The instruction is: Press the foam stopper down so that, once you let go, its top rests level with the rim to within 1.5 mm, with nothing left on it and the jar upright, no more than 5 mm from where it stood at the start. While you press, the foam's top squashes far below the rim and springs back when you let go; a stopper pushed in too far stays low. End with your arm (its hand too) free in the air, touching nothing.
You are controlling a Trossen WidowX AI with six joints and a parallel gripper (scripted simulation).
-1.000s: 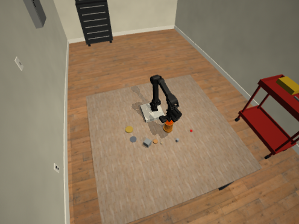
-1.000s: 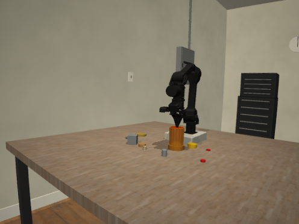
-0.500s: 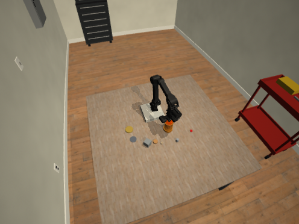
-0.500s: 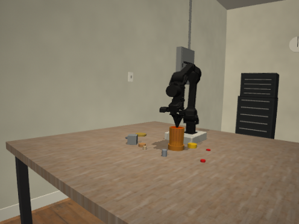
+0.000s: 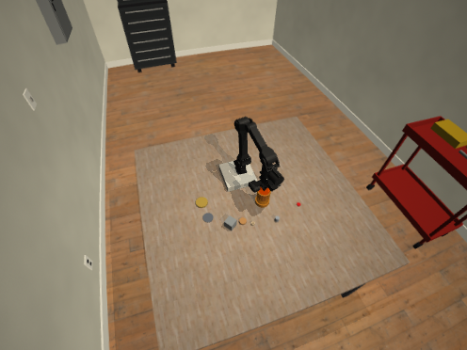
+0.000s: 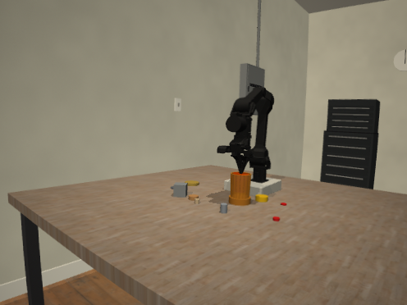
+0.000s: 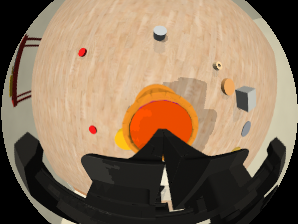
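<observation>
My gripper is now 40 mm above the orange foam stopper. Round my hand: small tan disc: 150 mm to the right, 140 mm below, 100 mm ahead; yellow disc: 140 mm below, 90 mm behind, 40 mm to the left; small grey cylinder: 140 mm ahead, 130 mm below, 40 mm to the left.
</observation>
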